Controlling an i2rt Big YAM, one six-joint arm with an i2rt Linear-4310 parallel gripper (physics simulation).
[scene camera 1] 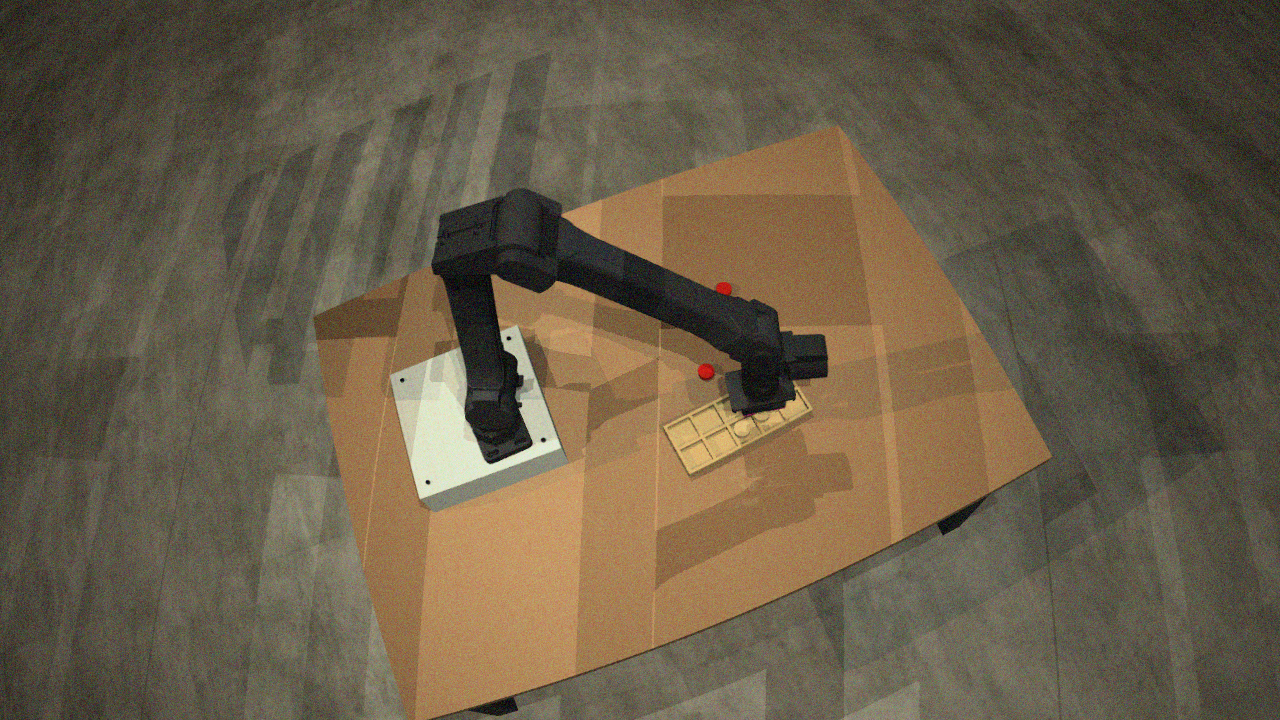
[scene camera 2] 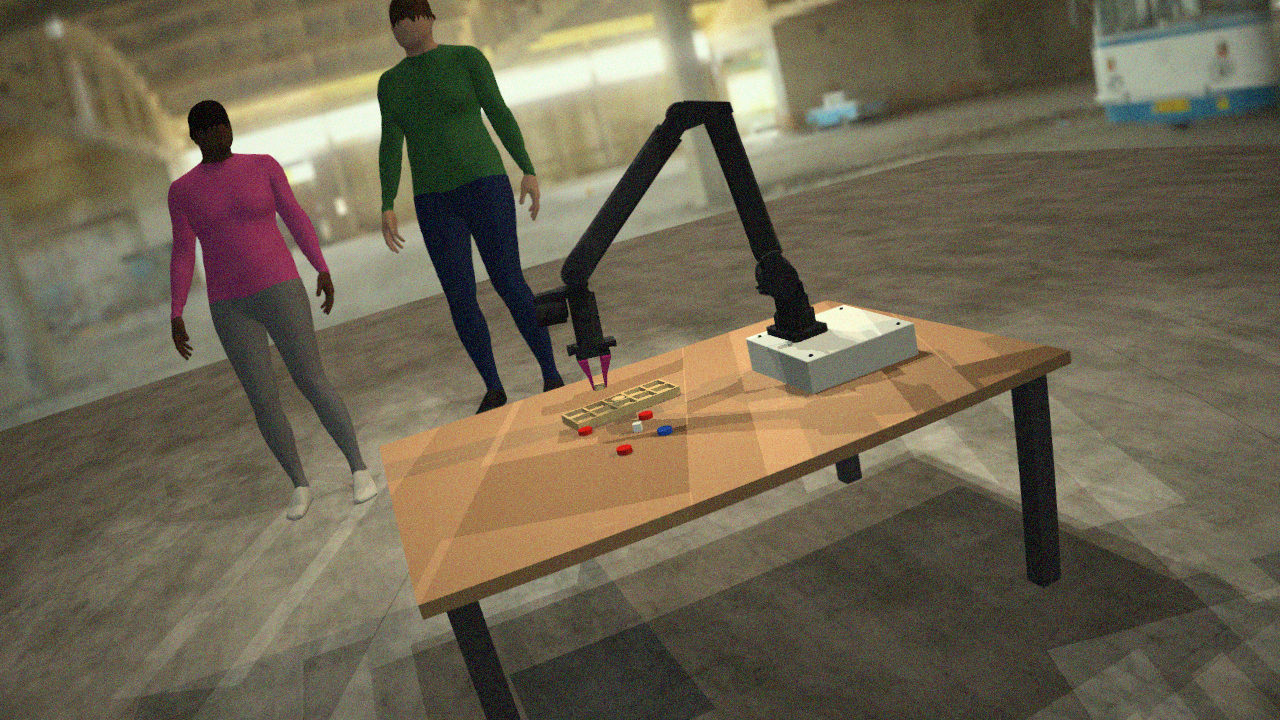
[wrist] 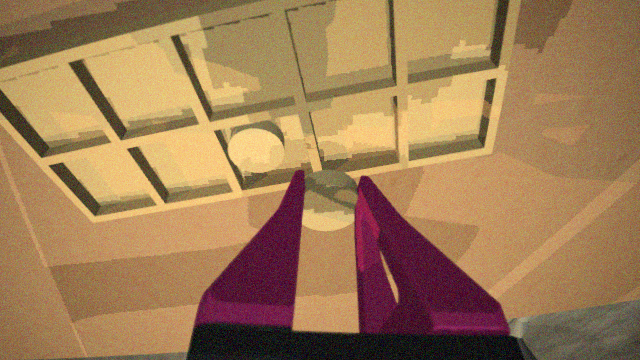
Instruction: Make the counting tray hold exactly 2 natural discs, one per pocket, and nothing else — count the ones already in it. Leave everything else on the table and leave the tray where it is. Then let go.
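The counting tray is a pale wooden tray with two rows of square pockets. One natural disc lies in a middle pocket of the row nearer the fingers in the wrist view. My gripper points down with magenta fingers and is shut on a second natural disc. It holds this disc raised above the tray; in the wrist view the disc overlaps the tray's near rim, right of the lying disc. The pocket directly below it cannot be told. Other pockets visible in the wrist view hold no disc.
Red discs, a blue disc and a small whitish piece lie on the table beside the tray. The arm stands on a white base box. Two people stand behind the table.
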